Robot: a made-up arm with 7 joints.
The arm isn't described. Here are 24 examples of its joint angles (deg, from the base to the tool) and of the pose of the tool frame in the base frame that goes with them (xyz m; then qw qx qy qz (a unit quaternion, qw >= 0)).
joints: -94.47 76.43 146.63 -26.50 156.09 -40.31 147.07
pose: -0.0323 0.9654 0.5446 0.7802 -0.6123 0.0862 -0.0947
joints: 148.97 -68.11 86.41 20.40 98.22 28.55 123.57
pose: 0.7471 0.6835 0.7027 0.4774 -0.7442 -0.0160 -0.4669
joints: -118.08 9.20 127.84 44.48 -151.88 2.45 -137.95
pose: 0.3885 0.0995 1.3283 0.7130 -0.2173 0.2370 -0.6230
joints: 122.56 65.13 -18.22 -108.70 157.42 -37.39 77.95
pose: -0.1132 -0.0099 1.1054 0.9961 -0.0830 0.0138 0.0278
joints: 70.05 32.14 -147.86 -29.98 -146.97 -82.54 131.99
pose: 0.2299 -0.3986 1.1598 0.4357 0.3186 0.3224 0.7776
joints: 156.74 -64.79 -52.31 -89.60 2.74 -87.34 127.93
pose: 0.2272 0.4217 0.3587 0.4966 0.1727 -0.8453 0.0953
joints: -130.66 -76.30 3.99 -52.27 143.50 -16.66 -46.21
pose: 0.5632 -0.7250 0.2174 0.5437 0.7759 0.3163 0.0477
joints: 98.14 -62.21 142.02 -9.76 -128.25 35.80 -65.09
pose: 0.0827 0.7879 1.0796 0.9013 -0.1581 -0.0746 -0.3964
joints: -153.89 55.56 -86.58 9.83 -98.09 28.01 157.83
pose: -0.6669 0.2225 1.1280 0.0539 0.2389 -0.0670 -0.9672
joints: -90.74 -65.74 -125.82 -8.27 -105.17 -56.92 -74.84
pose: -0.0576 -0.8101 0.9118 0.9252 0.1032 -0.3316 0.1533
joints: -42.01 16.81 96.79 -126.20 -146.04 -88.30 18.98
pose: -0.2043 0.3603 0.8427 0.4497 -0.3393 -0.0408 0.8252
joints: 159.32 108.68 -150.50 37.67 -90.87 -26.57 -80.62
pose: -0.7294 -0.5057 0.4691 0.1333 0.4373 0.5461 -0.7020
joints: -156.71 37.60 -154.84 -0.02 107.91 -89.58 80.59
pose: -0.2116 0.3198 1.1600 0.5401 0.1817 0.5057 0.6477
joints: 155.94 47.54 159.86 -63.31 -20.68 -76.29 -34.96
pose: -0.4251 -0.4148 0.5058 0.2180 0.0193 0.9534 -0.2077
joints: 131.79 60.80 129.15 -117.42 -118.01 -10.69 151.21
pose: 0.0965 -0.4956 0.2659 0.0236 -0.7077 0.5354 -0.4604
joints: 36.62 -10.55 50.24 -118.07 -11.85 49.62 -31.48
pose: -0.0697 0.6192 0.7944 0.6864 -0.5435 -0.2723 -0.3992
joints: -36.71 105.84 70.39 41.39 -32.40 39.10 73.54
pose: 0.7736 0.0203 0.0283 0.0750 0.7103 -0.5721 0.4031
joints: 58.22 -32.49 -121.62 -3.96 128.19 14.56 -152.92
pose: -0.2958 0.4179 1.3378 0.7001 -0.1441 -0.0106 0.6992
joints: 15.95 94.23 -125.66 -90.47 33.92 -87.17 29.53
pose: 0.1525 -0.3882 0.3122 0.1860 0.5047 -0.0360 -0.8423
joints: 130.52 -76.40 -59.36 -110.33 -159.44 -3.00 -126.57
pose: -0.1112 0.5797 0.1944 0.4805 -0.2925 -0.8236 -0.0726
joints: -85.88 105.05 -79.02 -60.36 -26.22 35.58 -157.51
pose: 0.4498 0.8408 0.3665 0.6876 -0.6667 0.0588 -0.2815
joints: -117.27 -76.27 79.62 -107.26 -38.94 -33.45 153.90
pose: -0.2609 -0.4529 0.3386 0.1552 -0.8905 -0.0955 0.4169
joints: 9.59 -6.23 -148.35 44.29 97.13 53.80 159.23
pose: -0.2132 0.3937 1.2321 0.2696 -0.2694 -0.4189 -0.8242
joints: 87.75 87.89 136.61 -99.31 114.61 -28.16 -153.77
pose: 0.3311 -0.3535 0.0043 0.1229 -0.4511 0.8777 -0.1054
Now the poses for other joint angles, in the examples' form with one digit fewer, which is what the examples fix.
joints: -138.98 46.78 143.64 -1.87 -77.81 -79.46 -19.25
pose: -0.452 0.242 1.106 0.380 -0.047 -0.541 0.749
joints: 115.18 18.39 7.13 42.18 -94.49 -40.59 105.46
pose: -0.383 -0.428 1.074 0.152 0.566 0.045 -0.809
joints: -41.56 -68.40 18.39 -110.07 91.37 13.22 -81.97
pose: -0.371 -0.210 0.031 0.026 0.379 -0.924 -0.029
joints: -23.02 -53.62 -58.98 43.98 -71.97 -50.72 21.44
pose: -0.511 0.029 1.153 0.518 0.048 -0.062 0.852
